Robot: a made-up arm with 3 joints. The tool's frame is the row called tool.
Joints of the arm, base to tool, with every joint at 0 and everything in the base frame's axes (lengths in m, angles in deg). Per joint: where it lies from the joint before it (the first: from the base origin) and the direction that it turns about. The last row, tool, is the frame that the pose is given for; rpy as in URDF.
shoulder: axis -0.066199 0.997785 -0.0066 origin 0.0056 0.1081 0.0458
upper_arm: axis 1 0 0 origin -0.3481 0.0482 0.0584
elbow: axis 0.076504 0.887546 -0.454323 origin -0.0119 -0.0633 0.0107
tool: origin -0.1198 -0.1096 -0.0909 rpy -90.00 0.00 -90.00
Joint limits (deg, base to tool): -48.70..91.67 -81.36..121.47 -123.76..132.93
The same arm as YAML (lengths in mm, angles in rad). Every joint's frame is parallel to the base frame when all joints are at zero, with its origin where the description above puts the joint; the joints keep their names.
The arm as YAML. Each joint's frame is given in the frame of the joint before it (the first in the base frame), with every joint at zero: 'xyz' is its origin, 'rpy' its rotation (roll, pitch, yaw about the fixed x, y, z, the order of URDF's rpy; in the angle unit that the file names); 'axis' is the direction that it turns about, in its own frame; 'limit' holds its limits. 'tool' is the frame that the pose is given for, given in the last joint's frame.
units:
  length: mm
  angle: rad
joints:
  - name: shoulder
    type: revolute
    origin:
      xyz: [5.6, 108.1, 45.8]
      rpy: [0.0, 0.0, 0.0]
    axis: [-0.066199, 0.997785, -0.0066]
    limit:
      lower: -0.85
      upper: 1.5999
  - name: upper_arm
    type: revolute
    origin:
      xyz: [-348.1, 48.2, 58.4]
      rpy: [0.0, 0.0, 0.0]
    axis: "+x"
    limit:
      lower: -1.42
      upper: 2.1201
  - name: elbow
    type: revolute
    origin:
      xyz: [-11.9, -63.3, 10.7]
      rpy: [0.0, 0.0, 0.0]
    axis: [0.076504, 0.887546, -0.454323]
    limit:
      lower: -2.16
      upper: 2.3201
tool:
  origin:
    xyz: [-119.8, -109.6, -90.9]
    rpy: [-1.5708, 0.0, -1.5708]

